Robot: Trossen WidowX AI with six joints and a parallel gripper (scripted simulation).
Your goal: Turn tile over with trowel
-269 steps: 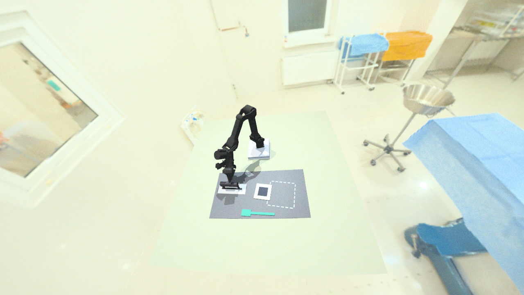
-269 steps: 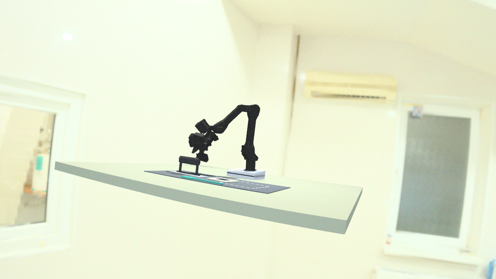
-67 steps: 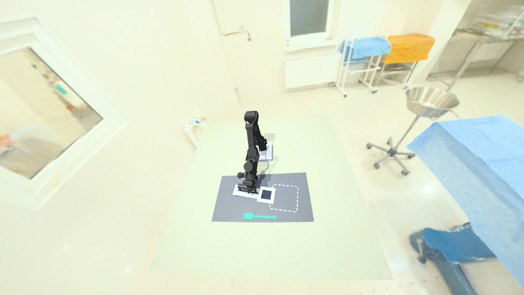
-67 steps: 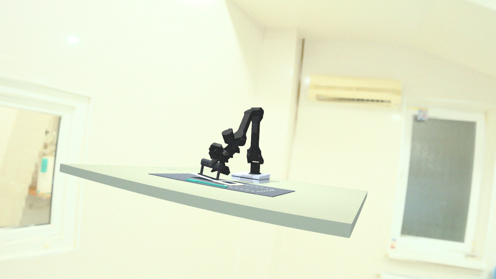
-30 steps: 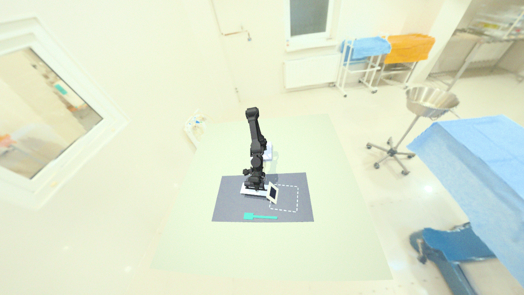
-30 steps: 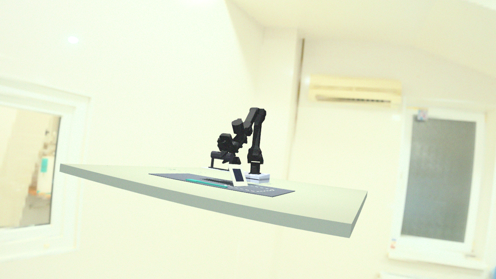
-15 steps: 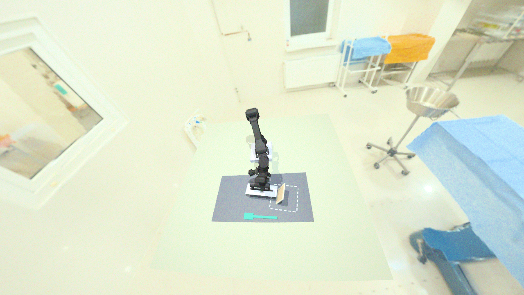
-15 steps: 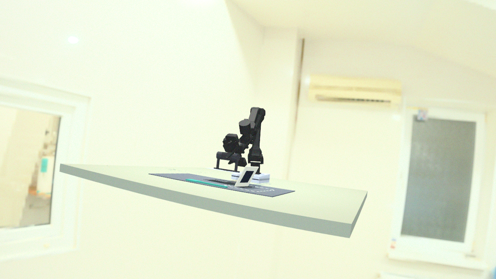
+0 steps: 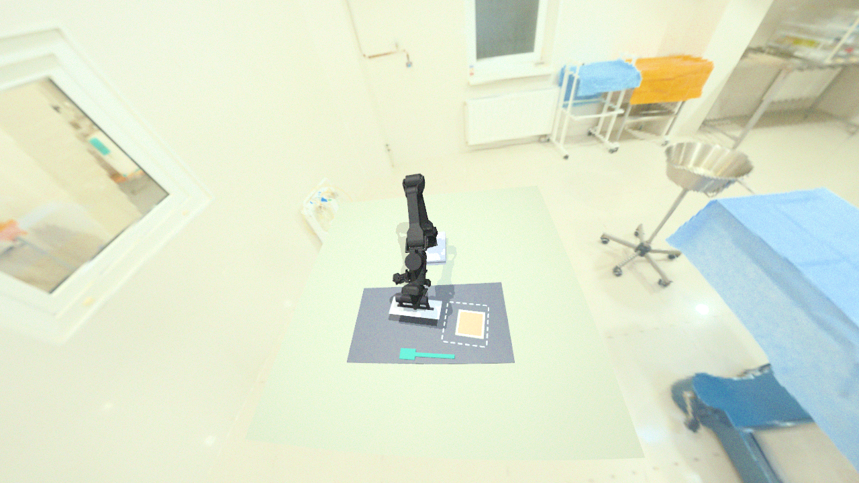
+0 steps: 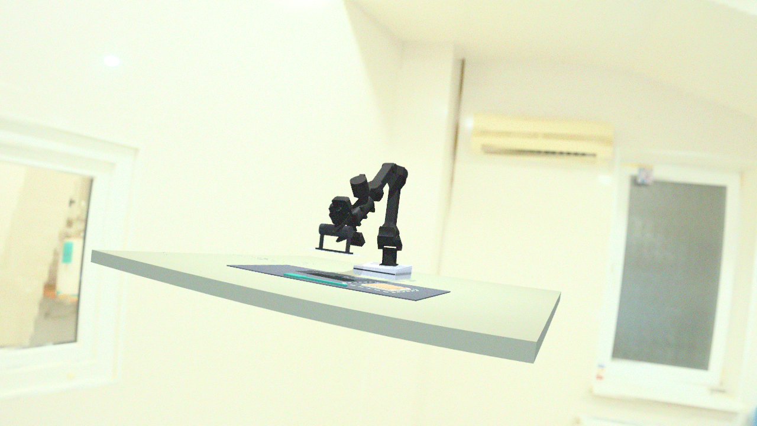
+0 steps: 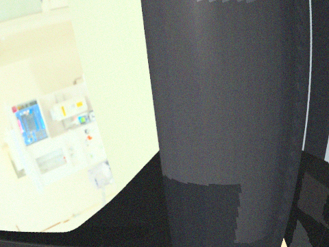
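Right now the grey mat is 3 cm to the left of my gripper tip and 15 cm below it. Also, from my gripper tip: white tile (4 cm ahead, 19 cm to the left, 13 cm below); trowel (2 cm behind, 1 cm to the left, 1 cm below); teal flat tool (13 cm ahead, 2 cm to the right, 13 cm below).
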